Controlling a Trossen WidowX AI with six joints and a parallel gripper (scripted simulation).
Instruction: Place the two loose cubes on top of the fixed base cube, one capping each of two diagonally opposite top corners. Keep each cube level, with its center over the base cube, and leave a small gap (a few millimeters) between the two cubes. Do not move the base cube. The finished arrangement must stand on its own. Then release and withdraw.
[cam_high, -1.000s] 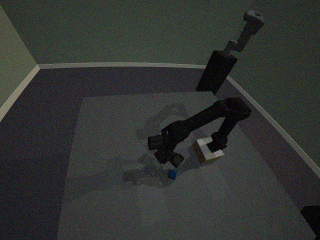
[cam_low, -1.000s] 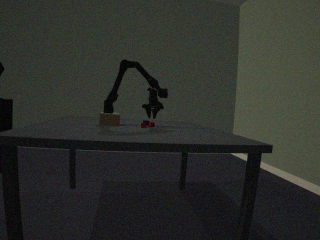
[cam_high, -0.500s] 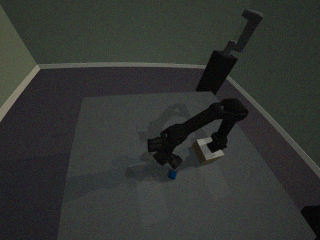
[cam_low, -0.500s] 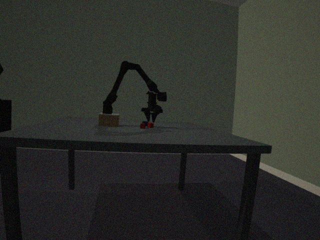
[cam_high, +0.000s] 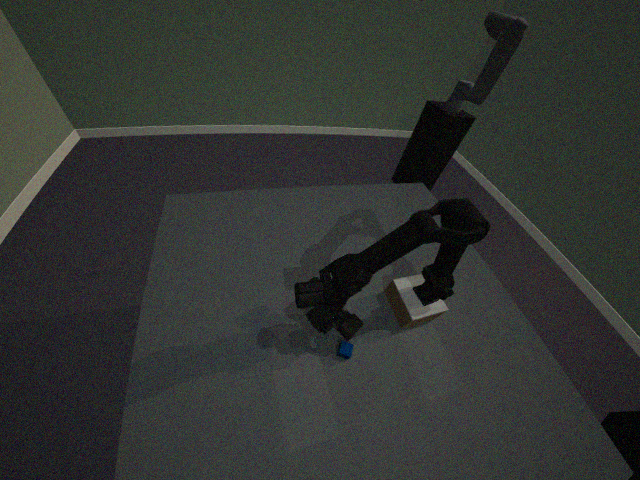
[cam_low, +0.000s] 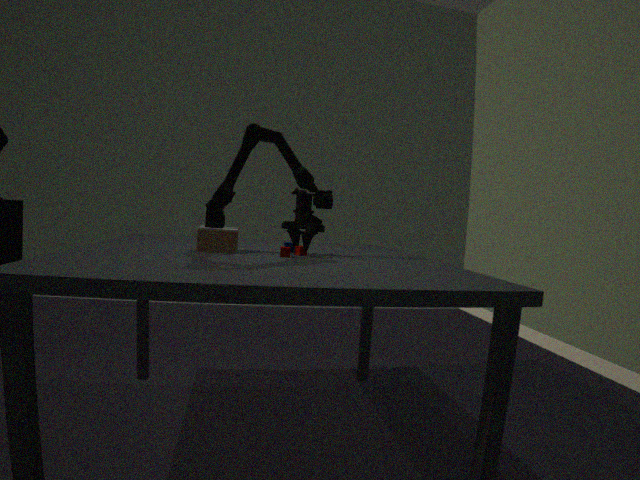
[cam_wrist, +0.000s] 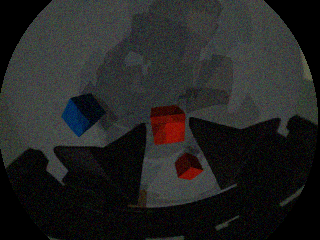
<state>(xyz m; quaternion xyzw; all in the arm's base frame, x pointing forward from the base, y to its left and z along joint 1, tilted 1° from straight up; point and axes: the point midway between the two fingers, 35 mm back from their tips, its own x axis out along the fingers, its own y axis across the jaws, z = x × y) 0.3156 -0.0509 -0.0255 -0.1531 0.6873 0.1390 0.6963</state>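
Now: the blue cube 11 cm to the left of my gripper tip and 2 cm behind it.
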